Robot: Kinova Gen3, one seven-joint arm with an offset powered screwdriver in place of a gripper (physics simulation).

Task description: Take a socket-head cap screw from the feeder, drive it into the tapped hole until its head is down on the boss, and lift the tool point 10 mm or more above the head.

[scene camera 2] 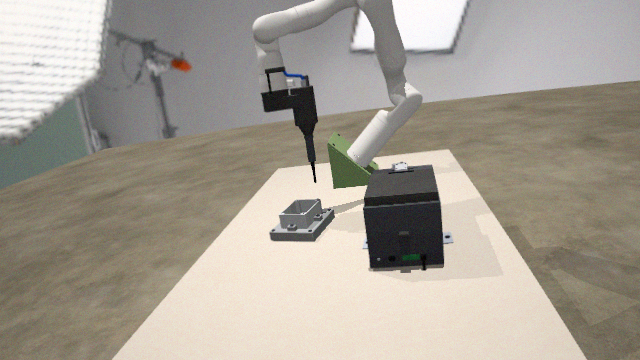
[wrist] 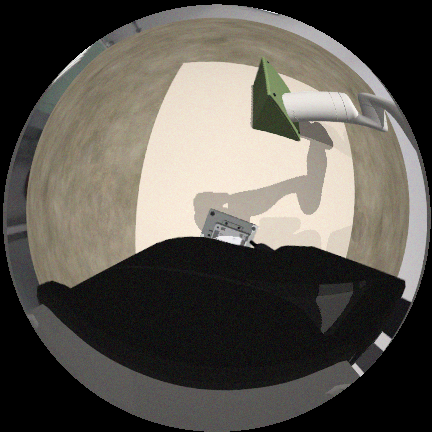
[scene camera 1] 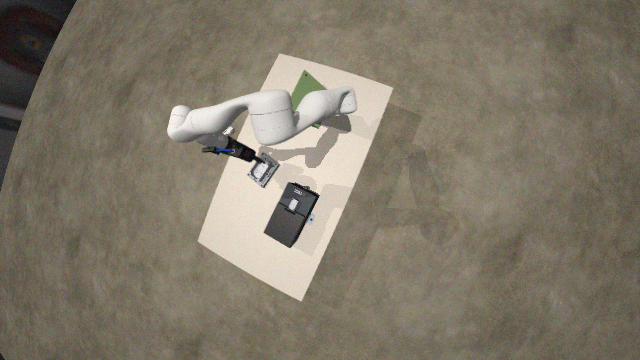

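Observation:
My screwdriver (scene camera 1: 261, 161) (scene camera 2: 315, 181) (wrist: 252, 244) points down with its tip clear above the grey part, near its rear right corner in scene camera 2. Its thin dark bit looks bare; no screw can be made out on it at this size. The grey part (scene camera 1: 270, 176) (scene camera 2: 295, 220) (wrist: 218, 220) is a square open box on a flange with small bosses. A small dark spot (scene camera 2: 318, 200) shows at the box's rear right corner; whether it is a screw head is too small to tell. The black feeder (scene camera 1: 283, 220) (scene camera 2: 403, 225) stands to the right of the part.
The green wedge-shaped arm mount (scene camera 1: 306, 90) (scene camera 2: 345, 167) (wrist: 267, 107) stands at the back of the pale table top (scene camera 1: 240, 230) (scene camera 2: 280, 310) (wrist: 200, 125). Metal tabs stick out at the feeder's sides. The screwdriver's black body hides much of the lower wrist view.

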